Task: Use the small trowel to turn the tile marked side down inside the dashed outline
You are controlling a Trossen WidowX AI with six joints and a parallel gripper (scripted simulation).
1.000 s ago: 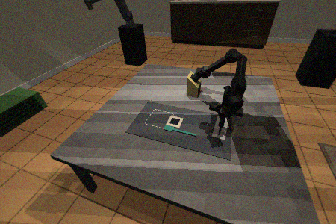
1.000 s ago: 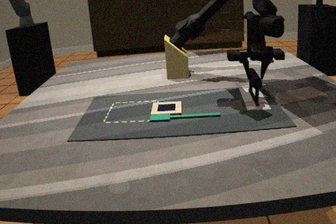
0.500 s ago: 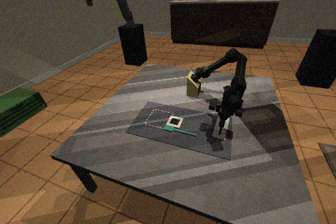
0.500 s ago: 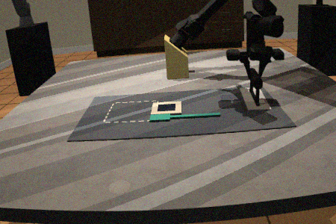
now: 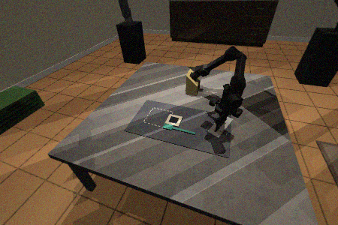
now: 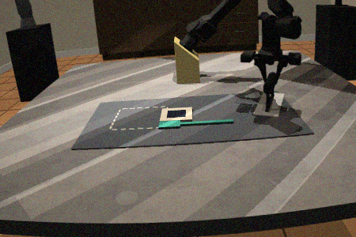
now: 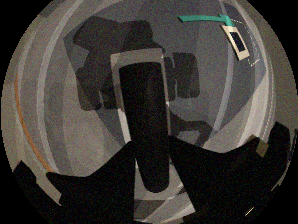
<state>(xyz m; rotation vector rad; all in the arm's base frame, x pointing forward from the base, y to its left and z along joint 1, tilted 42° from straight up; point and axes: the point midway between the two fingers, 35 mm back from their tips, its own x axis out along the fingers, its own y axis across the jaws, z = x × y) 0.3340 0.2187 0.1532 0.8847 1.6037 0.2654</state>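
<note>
Right now the white flat tool is 30 mm below my gripper tip, 30 mm ahead of it and 10 mm to the right of it. From my gripper tip the other things lie so: cream tile 300 mm to the right, 60 mm below, 60 mm ahead; then dark mat 260 mm to the right, 80 mm below, 70 mm ahead; then green trowel 270 mm to the right, 130 mm ahead, 60 mm below.
</note>
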